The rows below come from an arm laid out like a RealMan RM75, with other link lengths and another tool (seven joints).
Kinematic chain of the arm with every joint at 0, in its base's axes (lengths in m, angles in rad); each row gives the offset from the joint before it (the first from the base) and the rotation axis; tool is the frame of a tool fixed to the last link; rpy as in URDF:
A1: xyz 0 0 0.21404 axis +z
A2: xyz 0 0 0 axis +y
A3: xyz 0 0 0.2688 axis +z
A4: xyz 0 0 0 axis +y
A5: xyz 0 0 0.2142 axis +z
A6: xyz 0 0 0 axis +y
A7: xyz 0 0 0.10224 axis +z
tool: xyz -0.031 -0.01 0.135 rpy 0 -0.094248 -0.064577
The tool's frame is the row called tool.
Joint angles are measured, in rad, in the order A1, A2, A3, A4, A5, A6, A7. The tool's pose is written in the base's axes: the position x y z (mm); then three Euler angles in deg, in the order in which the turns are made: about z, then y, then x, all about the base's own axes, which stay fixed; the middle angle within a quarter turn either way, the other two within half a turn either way. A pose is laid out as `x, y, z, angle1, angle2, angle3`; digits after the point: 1 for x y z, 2 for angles.
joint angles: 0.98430, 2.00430, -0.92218, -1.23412, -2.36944, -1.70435, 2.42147
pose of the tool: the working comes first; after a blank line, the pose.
Where each joint sits with the arm in this pose, in the base's axes (m; each line is computed from the numbers above, not from the rounded line before):
A1: 0.0000 0.0000 0.2140
A2: 0.0000 0.0000 0.2140
A3: 0.1350 0.2032 0.1011
A4: 0.1350 0.2032 0.1011
A5: 0.0647 0.3886 0.1822
A6: 0.0647 0.3886 0.1822
A7: 0.0675 0.4168 0.0840
the tool: 0.0492 0.4774 -0.0396

49.2, 477.4, -39.6, 25.96, -3.31, -161.57
